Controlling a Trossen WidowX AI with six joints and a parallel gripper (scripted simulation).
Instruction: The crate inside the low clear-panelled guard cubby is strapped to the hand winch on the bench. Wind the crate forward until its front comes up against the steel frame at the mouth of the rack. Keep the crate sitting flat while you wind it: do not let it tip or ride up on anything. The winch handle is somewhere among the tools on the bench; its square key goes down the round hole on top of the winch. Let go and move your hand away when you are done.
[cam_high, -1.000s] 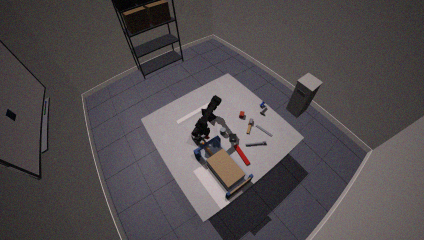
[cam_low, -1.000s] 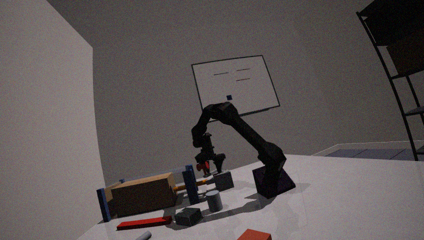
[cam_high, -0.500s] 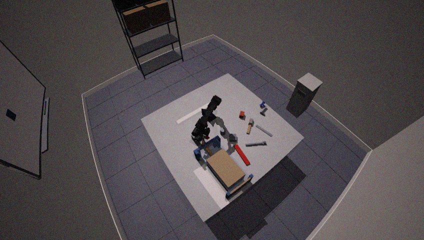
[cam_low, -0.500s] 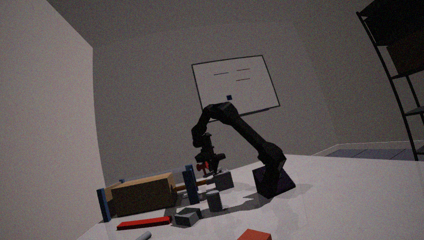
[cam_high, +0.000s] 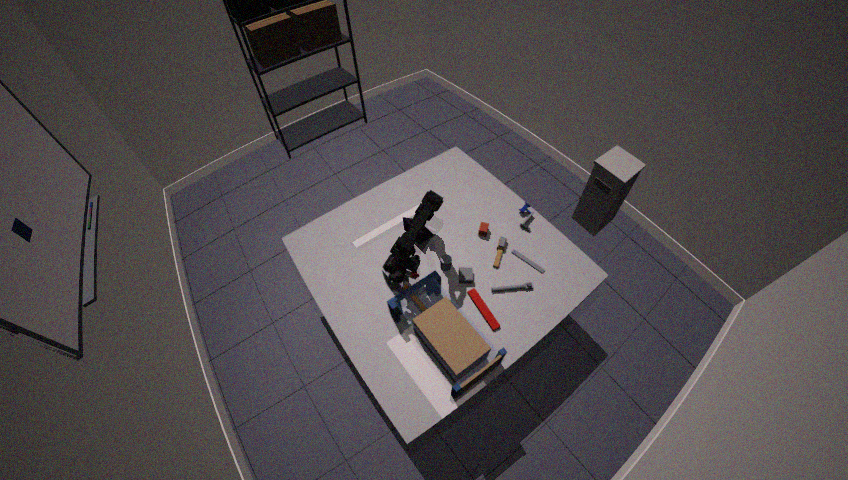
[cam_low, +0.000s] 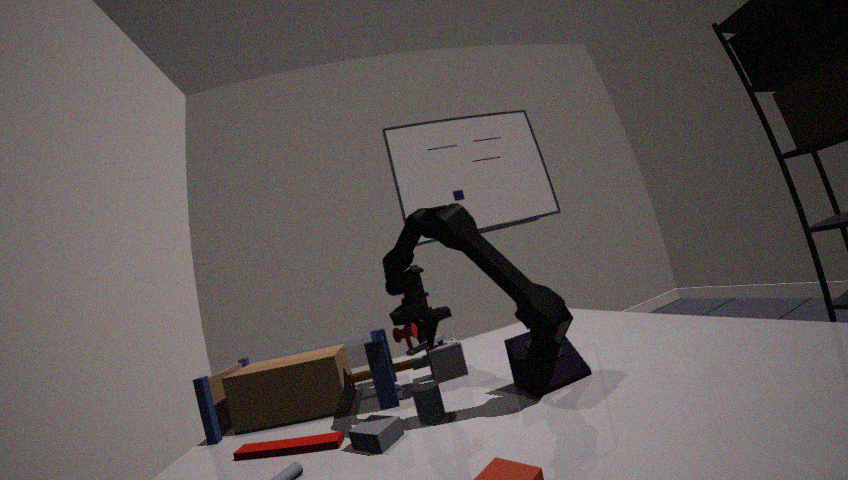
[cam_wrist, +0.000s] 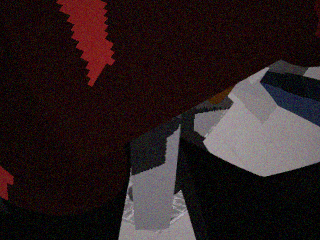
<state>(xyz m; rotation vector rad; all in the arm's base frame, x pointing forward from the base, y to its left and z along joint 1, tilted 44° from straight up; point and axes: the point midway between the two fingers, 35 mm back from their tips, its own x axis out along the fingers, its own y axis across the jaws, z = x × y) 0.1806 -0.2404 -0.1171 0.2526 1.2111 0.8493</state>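
My gripper tip is now 10 mm short of the winch handle with red knob, 10 mm to the right of it and 20 mm below it. Round my gripper tip: grey block: 190 mm ahead, 230 mm to the left, 80 mm below; then blue frame: 110 mm ahead, 40 mm to the right, 10 mm above; then grey winch: 60 mm behind, 30 mm to the right, 70 mm below.
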